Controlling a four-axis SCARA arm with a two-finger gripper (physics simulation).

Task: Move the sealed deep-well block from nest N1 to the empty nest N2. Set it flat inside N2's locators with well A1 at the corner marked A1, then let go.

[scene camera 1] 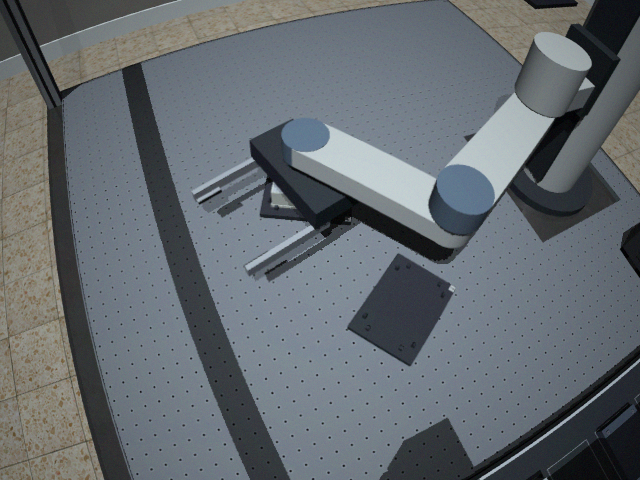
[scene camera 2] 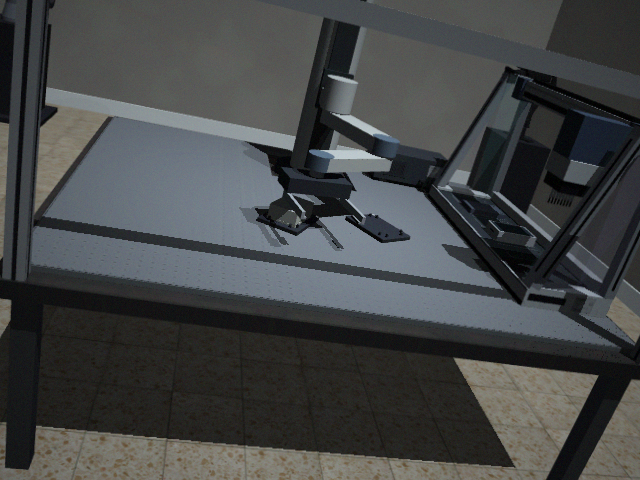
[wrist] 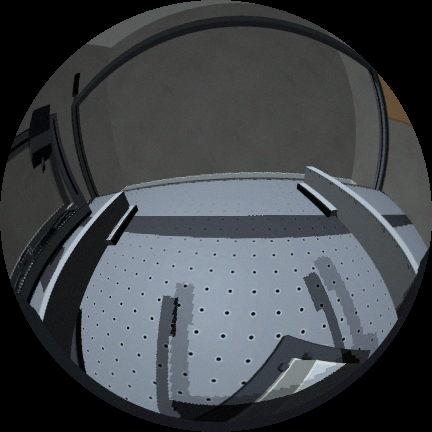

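Where they show: gripper, fingertip midpoint: (scene camera 1: 218, 231) (scene camera 2: 333, 218) (wrist: 214, 183); arm's base, origin of the base link: (scene camera 1: 544, 172).
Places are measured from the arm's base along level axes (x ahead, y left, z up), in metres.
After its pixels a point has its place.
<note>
The pale deep-well block (scene camera 1: 281, 197) {y -0.114, x 0.595, z 0.054 m} (scene camera 2: 287, 213) {y -0.148, x 0.597, z 0.056 m} (wrist: 320, 375) sits in the dark nest N1 (scene camera 1: 265, 210) {y -0.120, x 0.625, z 0.025 m} (scene camera 2: 276, 225) {y -0.171, x 0.606, z 0.021 m} (wrist: 265, 367) {y -0.102, x 0.606, z 0.025 m}, partly hidden under the gripper body in scene camera 1. Its lid and A1 corner cannot be made out. Nest N2 (scene camera 1: 403, 310) {y 0.150, x 0.492, z 0.025 m} (scene camera 2: 379, 229) {y 0.143, x 0.512, z 0.025 m} is an empty dark plate with small locator pegs and a white corner tag (scene camera 1: 451, 288) {y 0.151, x 0.395, z 0.025 m}. My gripper (scene camera 1: 224, 232) {y -0.054, x 0.723, z 0.112 m} (scene camera 2: 332, 217) {y -0.054, x 0.723, z 0.112 m} (wrist: 214, 183) {y -0.054, x 0.723, z 0.112 m} is open and empty, its long fingers wide apart. It hangs above the table, its body over N1 and its fingertips reaching past the block, turned relative to it.
The arm's column (scene camera 1: 594, 113) {y 0.050, x 0.055, z 0.255 m} (scene camera 2: 312, 98) {y -0.058, x 0.048, z 0.275 m} stands behind the nests. A framed machine with a blue head (scene camera 2: 591, 136) {y 0.503, x 0.778, z 0.456 m} and a deck holding a light tray (scene camera 2: 511, 232) {y 0.548, x 0.520, z 0.092 m} stands at the right in scene camera 2. A dark box (scene camera 2: 408, 165) {y 0.371, x -0.034, z 0.094 m} is behind.
</note>
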